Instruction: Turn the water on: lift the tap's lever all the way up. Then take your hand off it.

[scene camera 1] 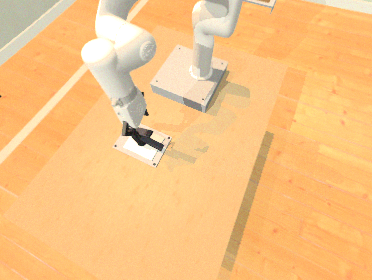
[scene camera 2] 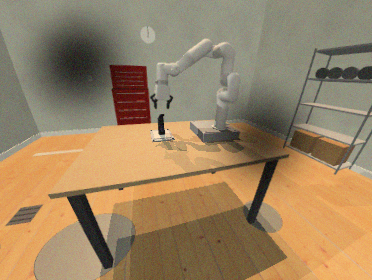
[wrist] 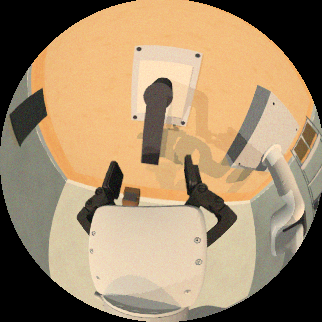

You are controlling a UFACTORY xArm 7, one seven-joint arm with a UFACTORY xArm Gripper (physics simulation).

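Frame: origin at the arm's base, x left, y back, z up, level; millimetres.
Where they show: gripper, fingertip midpoint: [scene camera 1: 140,125] [scene camera 2: 161,108] [wrist: 150,165]; arm's base, link origin: [scene camera 1: 200,71] [scene camera 2: 218,127] [wrist: 270,153].
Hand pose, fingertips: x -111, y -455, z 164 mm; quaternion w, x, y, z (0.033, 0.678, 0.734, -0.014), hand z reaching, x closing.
Each offset is from my fingertips to the top centre of the thing. "pt": to the spot under its first point. Level surfaces: height alone.
The tap @[pt dx +31, dy -12, dz -146 mm] [scene camera 1: 155,144] [scene camera 2: 161,126] is dark and stands on a pale base plate @[dx -60, dy +4, dz -218 mm] [scene camera 1: 120,144] [scene camera 2: 169,135] [wrist: 167,53] with dark corner screws. Its lever @[dx -15, dy -3, dz -32 mm] [wrist: 153,132] is a long dark bar that rises from the tap's round head toward the wrist camera. In scene camera 2 the tap's dark top stands steeply upright; the lever's exact angle cannot be told. My gripper [scene camera 1: 135,124] [scene camera 2: 162,107] [wrist: 150,165] is wide open and empty. In scene camera 2 its fingers hang a little above the lever's end, apart from it. Part of the spout is hidden under the lever in the wrist view.
The arm's grey base block [scene camera 1: 187,75] [scene camera 2: 200,131] [wrist: 272,122] stands beside the tap on the wooden table @[dz -230 mm] [scene camera 1: 100,210] [scene camera 2: 125,160]. A red cabinet [scene camera 2: 131,95] and a shelf rack [scene camera 2: 306,85] stand beyond the table.
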